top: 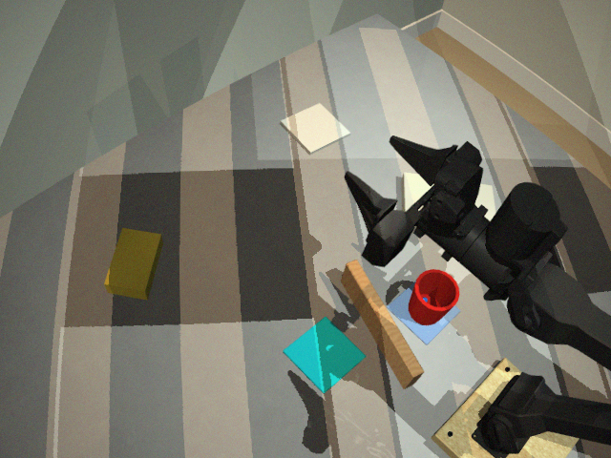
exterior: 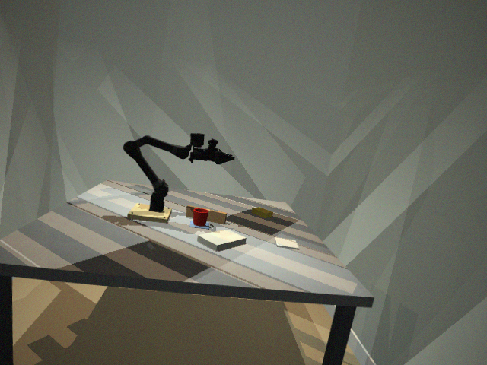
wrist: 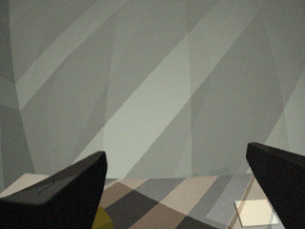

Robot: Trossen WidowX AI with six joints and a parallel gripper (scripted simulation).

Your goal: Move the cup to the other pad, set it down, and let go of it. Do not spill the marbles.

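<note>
Right now the red cup is 310 mm below my gripper tip, 130 mm behind it and 100 mm to the right of it. The rest, counted from my gripper tip: thick cream slab 330 mm below, 290 mm to the right, 30 mm behind; then teal pad 350 mm below, 80 mm to the left, 70 mm behind; then wooden bar 330 mm below, 100 mm behind, 10 mm to the right.
</note>
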